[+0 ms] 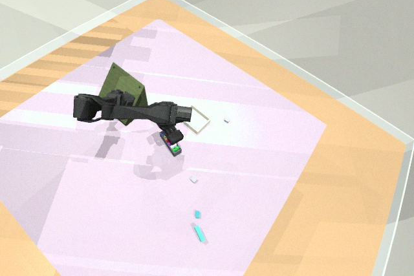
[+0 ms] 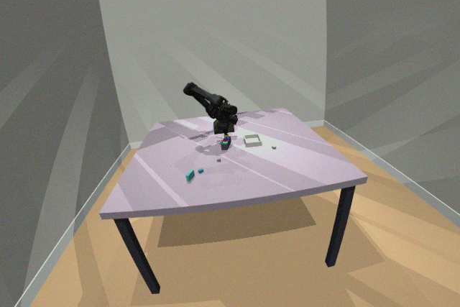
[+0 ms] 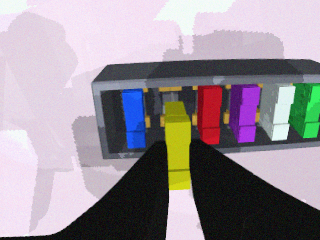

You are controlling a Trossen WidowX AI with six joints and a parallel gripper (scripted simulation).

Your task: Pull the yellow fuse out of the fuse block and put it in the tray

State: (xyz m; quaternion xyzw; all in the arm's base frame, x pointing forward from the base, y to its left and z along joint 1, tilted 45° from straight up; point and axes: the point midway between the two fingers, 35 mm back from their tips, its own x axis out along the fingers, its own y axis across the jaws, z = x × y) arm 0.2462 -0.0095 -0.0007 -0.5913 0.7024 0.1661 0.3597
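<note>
My gripper tip is now 40 mm above the blue fuse, 20 mm past it and 10 mm to the right of it. From my gripper tip the other things lie so: red fuse (40 mm below, 20 mm ahead, 10 mm to the right); then yellow fuse (10 mm below); then purple fuse (40 mm below, 40 mm ahead, 10 mm to the right).
</note>
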